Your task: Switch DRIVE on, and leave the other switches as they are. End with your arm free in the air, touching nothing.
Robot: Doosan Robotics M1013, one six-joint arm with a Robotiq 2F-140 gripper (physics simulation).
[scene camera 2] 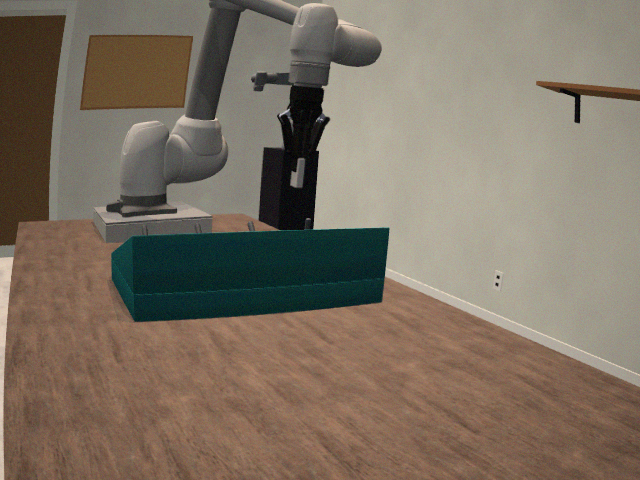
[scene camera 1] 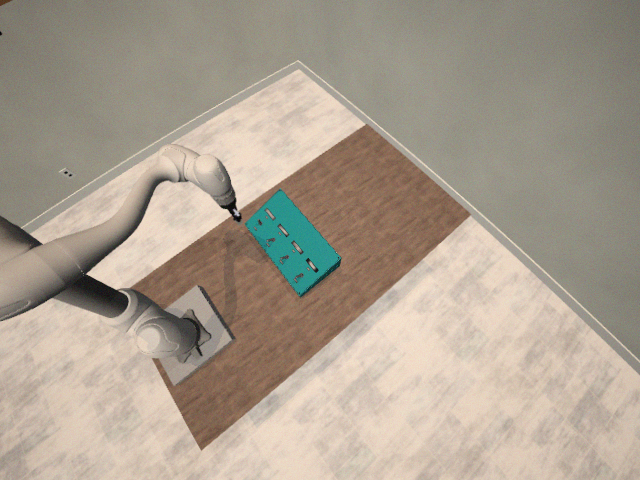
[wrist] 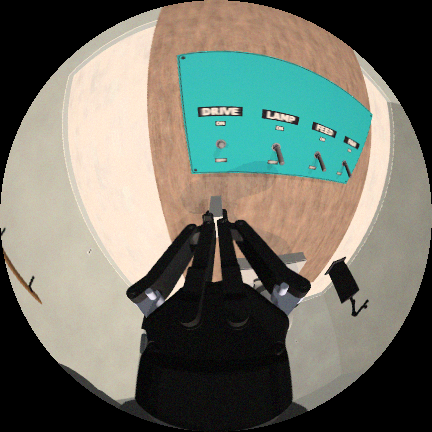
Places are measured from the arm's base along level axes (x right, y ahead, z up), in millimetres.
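Where they show: gripper, fingertip midpoint: point(scene camera 2: 296, 186) point(scene camera 1: 240, 223) point(wrist: 216, 203); arm's base, link origin: point(scene camera 2: 142, 211) point(scene camera 1: 186, 335).
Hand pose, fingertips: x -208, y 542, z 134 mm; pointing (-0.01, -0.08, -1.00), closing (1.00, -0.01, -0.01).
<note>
Things, the pixels of their top centre, and the offset from my fingertips. Level surfaces: height alone.
- DRIVE lever, top centre: point(wrist: 221, 145) point(scene camera 2: 308, 218) point(scene camera 1: 258, 219) dx +16, dy +81, dz -57 mm
- LAMP lever, top centre: point(wrist: 283, 156) point(scene camera 1: 269, 238) dx +135, dy +58, dz -65 mm
- FEED lever, top centre: point(wrist: 325, 164) point(scene camera 1: 283, 256) dx +254, dy +49, dz -65 mm
- fourth lever, top centre: point(wrist: 351, 172) point(scene camera 1: 298, 275) dx +374, dy +39, dz -65 mm
- brown table, surface height: dz -190 mm
The teal switch panel point(scene camera 1: 312, 231) point(scene camera 2: 258, 263) point(wrist: 260, 85) stands on the table. The DRIVE lever point(scene camera 1: 259, 222) point(scene camera 2: 308, 223) point(wrist: 221, 144) is seen nearly end-on in the wrist view, unlike the others, and leans to the ON side. The LAMP lever point(scene camera 1: 270, 241) point(wrist: 279, 154), FEED lever point(scene camera 1: 283, 258) point(wrist: 320, 161) and the fourth lever point(scene camera 1: 298, 277) point(wrist: 346, 169) lean down to their OFF side. My gripper point(scene camera 1: 236, 219) point(scene camera 2: 297, 175) point(wrist: 216, 203) is shut and empty, in the air on the robot's side of the panel's DRIVE end, above and apart from the levers.
The arm's grey base plate point(scene camera 1: 180, 369) point(scene camera 2: 155, 227) lies on the brown table point(scene camera 1: 382, 170) point(scene camera 2: 310, 387). A dark box-like stand point(scene camera 2: 272, 191) shows behind the gripper. A wall shelf point(scene camera 2: 594, 90) is at the right in scene camera 2.
</note>
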